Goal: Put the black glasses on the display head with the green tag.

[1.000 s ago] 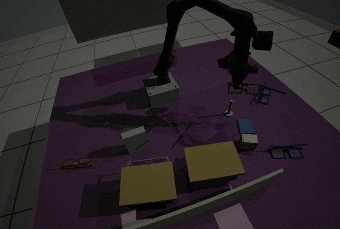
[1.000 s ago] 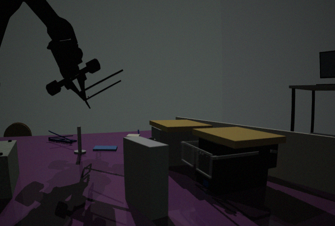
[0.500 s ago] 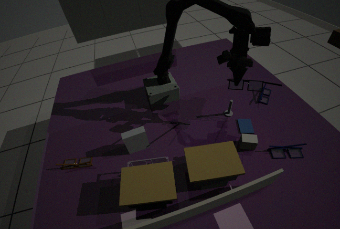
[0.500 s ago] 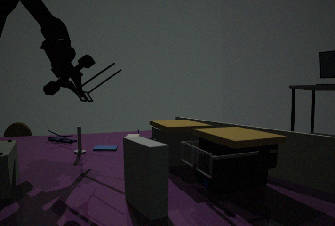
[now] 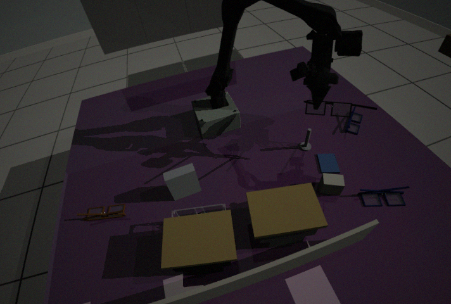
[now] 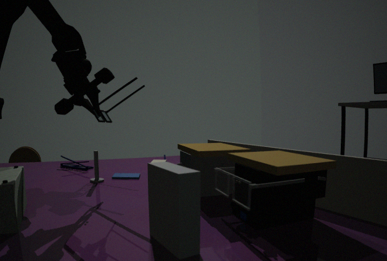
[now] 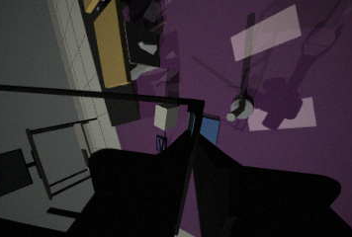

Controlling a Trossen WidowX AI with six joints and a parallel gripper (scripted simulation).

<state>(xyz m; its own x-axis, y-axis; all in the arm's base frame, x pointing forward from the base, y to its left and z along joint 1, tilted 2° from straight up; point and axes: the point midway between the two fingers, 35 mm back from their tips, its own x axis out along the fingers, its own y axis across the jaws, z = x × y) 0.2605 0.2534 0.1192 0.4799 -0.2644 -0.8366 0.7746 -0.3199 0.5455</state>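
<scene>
My gripper tip is now 15 cm above the round base and 1 cm past it. The rest, counted from my gripper tip: white block (17 cm ahead, 15 cm below, 1 cm to the right); grey block (44 cm to the right, 12 cm below, 4 cm ahead); blue card (18 cm below, 8 cm ahead, 4 cm to the left).
</scene>
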